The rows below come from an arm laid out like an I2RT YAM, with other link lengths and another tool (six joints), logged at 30 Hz.
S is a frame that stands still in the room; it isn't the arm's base.
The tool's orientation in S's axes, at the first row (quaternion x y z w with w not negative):
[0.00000, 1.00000, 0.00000, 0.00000]
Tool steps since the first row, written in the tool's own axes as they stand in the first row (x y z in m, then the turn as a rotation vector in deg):
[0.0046, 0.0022, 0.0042, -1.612, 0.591, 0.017]
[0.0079, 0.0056, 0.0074, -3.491, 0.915, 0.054]
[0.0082, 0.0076, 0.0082, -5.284, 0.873, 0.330]
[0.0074, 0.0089, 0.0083, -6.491, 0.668, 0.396]
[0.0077, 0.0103, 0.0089, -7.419, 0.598, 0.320]
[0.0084, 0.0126, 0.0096, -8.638, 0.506, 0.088]
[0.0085, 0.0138, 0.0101, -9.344, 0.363, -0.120]
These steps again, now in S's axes. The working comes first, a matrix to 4 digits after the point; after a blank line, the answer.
The tool's axes in the first row as the columns of a matrix, in S's axes (used below as rounded here):
[-1.0000, 0.0000, 0.0000]
[0.0000, 1.0000, 0.0000]
[0.0000, 0.0000, -1.0000]

[-0.0046, 0.0022, -0.0042, 1.612, 0.591, -0.017]
[-0.0079, 0.0056, -0.0074, 3.491, 0.915, -0.054]
[-0.0082, 0.0076, -0.0082, 5.284, 0.873, -0.330]
[-0.0074, 0.0089, -0.0083, 6.491, 0.668, -0.396]
[-0.0077, 0.0103, -0.0089, 7.419, 0.598, -0.320]
[-0.0084, 0.0126, -0.0096, 8.638, 0.506, -0.088]
[-0.0085, 0.0138, -0.0101, 9.344, 0.363, 0.120]

